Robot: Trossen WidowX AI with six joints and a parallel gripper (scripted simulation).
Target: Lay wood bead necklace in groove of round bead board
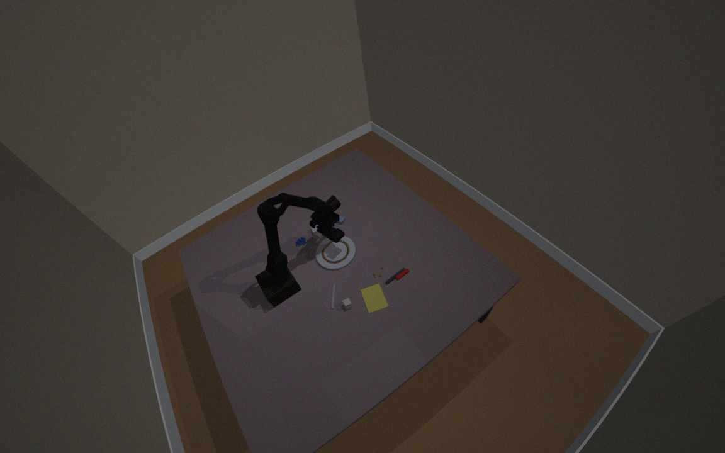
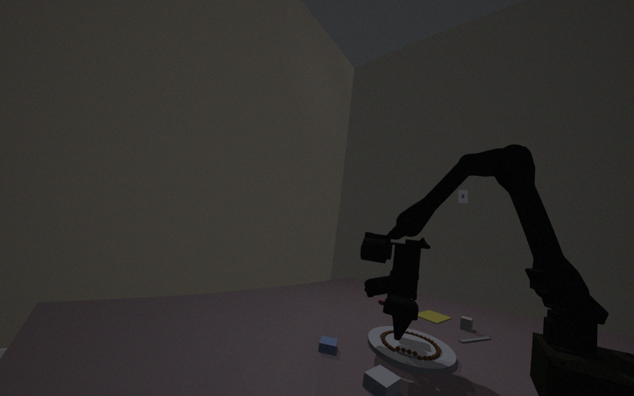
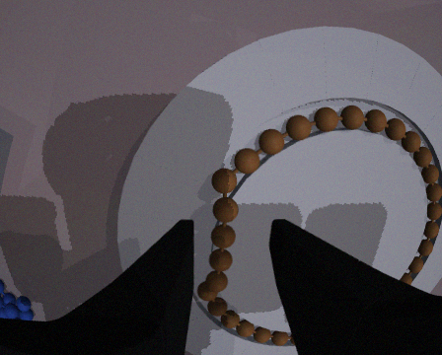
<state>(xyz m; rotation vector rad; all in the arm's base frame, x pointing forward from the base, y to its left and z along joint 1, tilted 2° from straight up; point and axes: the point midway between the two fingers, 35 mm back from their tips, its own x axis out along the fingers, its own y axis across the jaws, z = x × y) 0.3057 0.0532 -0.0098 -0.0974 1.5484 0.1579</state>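
My gripper tip is now 6 cm to the left of the round bead board, 3 cm above it and 2 cm past it. The rest, counted from my gripper tip: grey block: 13 cm to the left, 3 cm below, 1 cm behind; then blue block: 12 cm ahead, 8 cm to the left, 3 cm below; then thin stick: 24 cm to the right, 17 cm behind, 4 cm below.
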